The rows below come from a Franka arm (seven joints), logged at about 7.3 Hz.
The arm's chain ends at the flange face. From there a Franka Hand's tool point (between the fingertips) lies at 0.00 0.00 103.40 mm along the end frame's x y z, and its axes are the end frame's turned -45 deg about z.
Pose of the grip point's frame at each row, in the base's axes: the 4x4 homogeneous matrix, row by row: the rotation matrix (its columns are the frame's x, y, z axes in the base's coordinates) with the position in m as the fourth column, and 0 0 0 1 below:
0.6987 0.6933 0.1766 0.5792; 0.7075 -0.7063 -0.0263 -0.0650; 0.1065 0.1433 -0.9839 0.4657; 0 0 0 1
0.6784 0.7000 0.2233 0.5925; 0.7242 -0.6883 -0.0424 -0.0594; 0.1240 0.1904 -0.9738 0.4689; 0 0 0 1
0.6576 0.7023 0.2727 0.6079; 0.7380 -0.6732 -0.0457 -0.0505; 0.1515 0.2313 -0.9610 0.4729; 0 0 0 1
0.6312 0.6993 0.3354 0.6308; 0.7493 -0.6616 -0.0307 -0.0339; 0.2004 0.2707 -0.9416 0.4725; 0 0 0 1
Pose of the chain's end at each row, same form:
0.9843 -0.0038 0.1766 0.5609; 0.0008 -0.9997 -0.0263 -0.0623; 0.1766 0.0260 -0.9839 0.5674; 0 0 0 1
0.9747 0.0153 0.2233 0.5694; 0.0254 -0.9988 -0.0424 -0.0550; 0.2223 0.0470 -0.9738 0.5696; 0 0 0 1
0.9616 0.0316 0.2727 0.5797; 0.0458 -0.9979 -0.0457 -0.0458; 0.2707 0.0564 -0.9610 0.5723; 0 0 0 1
0.9408 0.0482 0.3354 0.5961; 0.0620 -0.9977 -0.0307 -0.0307; 0.3331 0.0497 -0.9416 0.5699; 0 0 0 1

